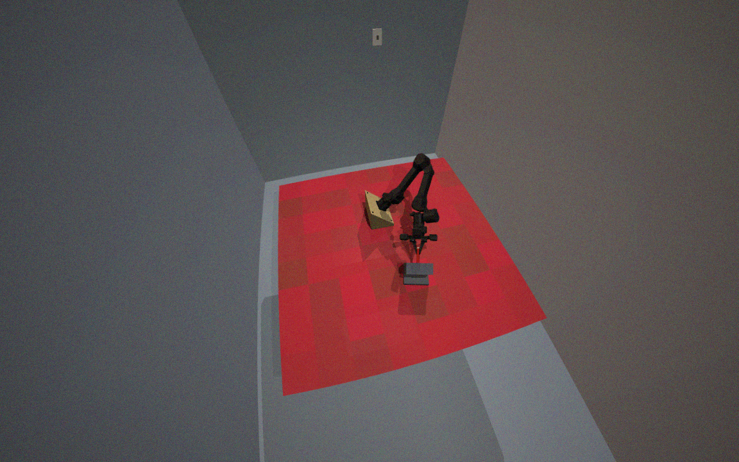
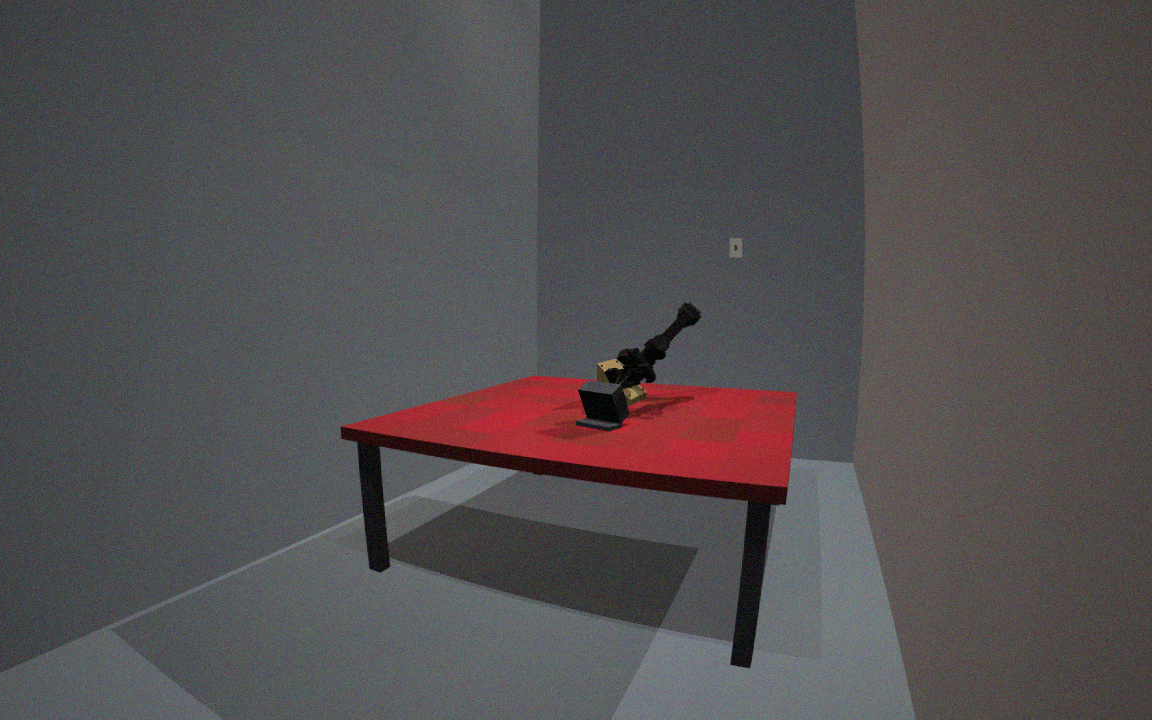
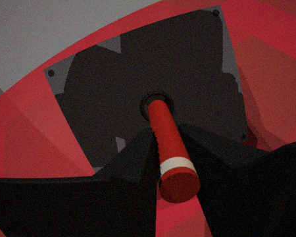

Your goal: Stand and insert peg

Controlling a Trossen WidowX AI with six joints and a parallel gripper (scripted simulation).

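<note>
My gripper tip is now 6 cm short of the grey sloped panel, 2 cm to the left of it and 3 cm above it. From my gripper tip the other things lie so: red peg: 1 cm behind, 1 cm to the left, 1 cm above.
</note>
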